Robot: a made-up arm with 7 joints. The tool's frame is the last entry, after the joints. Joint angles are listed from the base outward. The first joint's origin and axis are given. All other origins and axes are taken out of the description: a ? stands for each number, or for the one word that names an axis. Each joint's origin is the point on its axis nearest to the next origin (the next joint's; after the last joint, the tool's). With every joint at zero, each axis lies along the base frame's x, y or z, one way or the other. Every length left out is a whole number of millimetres.
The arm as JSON. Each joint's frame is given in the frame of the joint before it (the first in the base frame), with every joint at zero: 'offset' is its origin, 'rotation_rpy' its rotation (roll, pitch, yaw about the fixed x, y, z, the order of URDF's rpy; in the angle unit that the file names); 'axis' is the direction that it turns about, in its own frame. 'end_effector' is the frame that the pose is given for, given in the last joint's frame.
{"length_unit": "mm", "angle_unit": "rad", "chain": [
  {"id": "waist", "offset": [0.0, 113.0, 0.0], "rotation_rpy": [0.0, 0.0, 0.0], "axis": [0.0, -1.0, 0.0]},
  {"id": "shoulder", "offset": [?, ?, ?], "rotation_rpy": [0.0, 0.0, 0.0], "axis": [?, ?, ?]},
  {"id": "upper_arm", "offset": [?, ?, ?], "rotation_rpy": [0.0, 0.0, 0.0], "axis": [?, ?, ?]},
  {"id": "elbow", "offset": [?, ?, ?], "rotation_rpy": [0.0, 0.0, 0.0], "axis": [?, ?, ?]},
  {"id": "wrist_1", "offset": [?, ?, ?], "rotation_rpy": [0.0, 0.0, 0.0], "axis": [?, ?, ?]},
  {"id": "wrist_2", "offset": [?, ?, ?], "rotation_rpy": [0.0, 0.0, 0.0], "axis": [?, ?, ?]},
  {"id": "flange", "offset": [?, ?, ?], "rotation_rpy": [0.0, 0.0, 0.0], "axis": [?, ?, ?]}
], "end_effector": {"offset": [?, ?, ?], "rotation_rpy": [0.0, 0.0, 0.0]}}
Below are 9 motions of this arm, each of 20 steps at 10 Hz.
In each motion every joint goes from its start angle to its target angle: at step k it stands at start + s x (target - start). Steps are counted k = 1, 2, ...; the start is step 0. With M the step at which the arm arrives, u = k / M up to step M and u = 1 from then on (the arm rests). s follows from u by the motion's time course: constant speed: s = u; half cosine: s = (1 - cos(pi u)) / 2; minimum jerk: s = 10 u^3 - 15 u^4 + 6 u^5.
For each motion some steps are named. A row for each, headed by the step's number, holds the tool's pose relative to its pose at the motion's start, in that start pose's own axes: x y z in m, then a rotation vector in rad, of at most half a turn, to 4 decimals.
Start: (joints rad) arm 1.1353 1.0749 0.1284 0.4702 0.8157 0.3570 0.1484
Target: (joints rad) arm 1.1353 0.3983 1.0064 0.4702 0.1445 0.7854 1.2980
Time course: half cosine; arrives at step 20
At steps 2, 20:
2: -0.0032 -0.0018 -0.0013 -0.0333 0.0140 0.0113
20: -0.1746 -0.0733 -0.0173 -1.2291 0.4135 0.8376

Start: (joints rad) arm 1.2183 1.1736 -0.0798 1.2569 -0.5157 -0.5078 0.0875
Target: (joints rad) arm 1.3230 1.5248 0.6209 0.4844 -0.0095 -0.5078 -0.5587
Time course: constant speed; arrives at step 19
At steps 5, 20:
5: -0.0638 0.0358 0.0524 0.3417 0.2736 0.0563
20: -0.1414 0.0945 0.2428 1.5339 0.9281 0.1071

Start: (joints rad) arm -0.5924 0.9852 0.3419 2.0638 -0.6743 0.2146 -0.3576
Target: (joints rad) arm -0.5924 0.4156 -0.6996 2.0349 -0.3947 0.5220 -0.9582
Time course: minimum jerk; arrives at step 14
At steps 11, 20:
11: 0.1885 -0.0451 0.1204 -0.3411 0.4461 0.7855
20: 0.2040 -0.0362 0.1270 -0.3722 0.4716 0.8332

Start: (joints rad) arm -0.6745 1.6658 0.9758 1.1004 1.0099 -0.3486 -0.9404
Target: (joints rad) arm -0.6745 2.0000 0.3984 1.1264 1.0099 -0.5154 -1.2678
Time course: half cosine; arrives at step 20
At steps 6, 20:
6: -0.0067 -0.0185 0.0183 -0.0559 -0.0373 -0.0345
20: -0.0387 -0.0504 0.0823 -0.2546 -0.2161 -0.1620

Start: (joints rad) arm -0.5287 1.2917 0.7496 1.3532 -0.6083 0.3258 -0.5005
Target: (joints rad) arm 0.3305 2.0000 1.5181 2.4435 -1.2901 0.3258 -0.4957
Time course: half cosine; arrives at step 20
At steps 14, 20:
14: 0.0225 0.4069 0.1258 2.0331 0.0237 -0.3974
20: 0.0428 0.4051 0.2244 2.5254 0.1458 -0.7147

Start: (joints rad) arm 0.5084 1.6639 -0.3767 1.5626 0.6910 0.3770 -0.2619
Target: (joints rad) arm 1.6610 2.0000 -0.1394 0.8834 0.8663 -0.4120 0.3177
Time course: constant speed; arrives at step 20
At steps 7, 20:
7: -0.0006 0.1657 0.0249 0.3647 -0.3117 0.2215
20: -0.1460 0.3226 0.2461 1.2072 -0.8372 0.3338

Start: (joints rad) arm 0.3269 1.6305 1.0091 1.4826 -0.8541 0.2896 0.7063
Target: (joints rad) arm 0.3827 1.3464 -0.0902 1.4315 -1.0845 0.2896 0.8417
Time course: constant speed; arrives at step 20
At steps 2, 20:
2: 0.0155 -0.0261 -0.0089 -0.0951 -0.0197 -0.0717
20: 0.1260 -0.2796 0.0500 -0.8224 -0.3702 -0.7401

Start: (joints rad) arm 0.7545 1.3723 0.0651 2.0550 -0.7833 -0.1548 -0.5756
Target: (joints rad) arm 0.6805 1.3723 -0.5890 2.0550 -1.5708 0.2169 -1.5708
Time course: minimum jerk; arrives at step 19
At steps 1, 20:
1: 0.0002 -0.0002 0.0001 0.0006 -0.0004 -0.0004
20: 0.1347 -0.0592 0.0787 0.7323 -0.4869 -0.0044

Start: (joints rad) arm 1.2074 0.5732 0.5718 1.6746 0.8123 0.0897 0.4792
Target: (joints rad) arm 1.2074 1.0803 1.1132 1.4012 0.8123 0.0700 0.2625
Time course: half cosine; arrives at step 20
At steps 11, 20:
11: 0.1003 0.0567 0.0257 0.3233 -0.1527 -0.2990
20: 0.1840 0.0676 0.0499 0.5192 -0.3522 -0.4599

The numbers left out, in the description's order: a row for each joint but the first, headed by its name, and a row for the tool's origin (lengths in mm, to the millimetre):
shoulder: xyz 0.0 0.0 0.0, axis 1.0 0.0 0.0
upper_arm: xyz 0.0 0.0 -154.0, axis 0.0 0.0 1.0
elbow: xyz 0.0 0.0 0.0, axis 0.0 -1.0 0.0
wrist_1: xyz 0.0 0.0 -265.0, axis 0.0 0.0 1.0
wrist_2: xyz 0.0 0.0 0.0, axis 0.0 1.0 0.0
flange: xyz 0.0 0.0 0.0, axis -1.0 0.0 0.0
tool: xyz 0.0 0.0 0.0

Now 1 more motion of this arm.
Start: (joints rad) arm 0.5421 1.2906 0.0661 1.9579 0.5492 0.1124 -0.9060
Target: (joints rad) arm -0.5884 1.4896 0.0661 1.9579 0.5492 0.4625 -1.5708
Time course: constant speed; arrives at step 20
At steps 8, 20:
8: -0.0677 -0.0227 0.0776 -0.0716 0.2533 -0.3767
20: -0.1214 0.0069 0.2218 -0.2971 0.3320 -0.9749

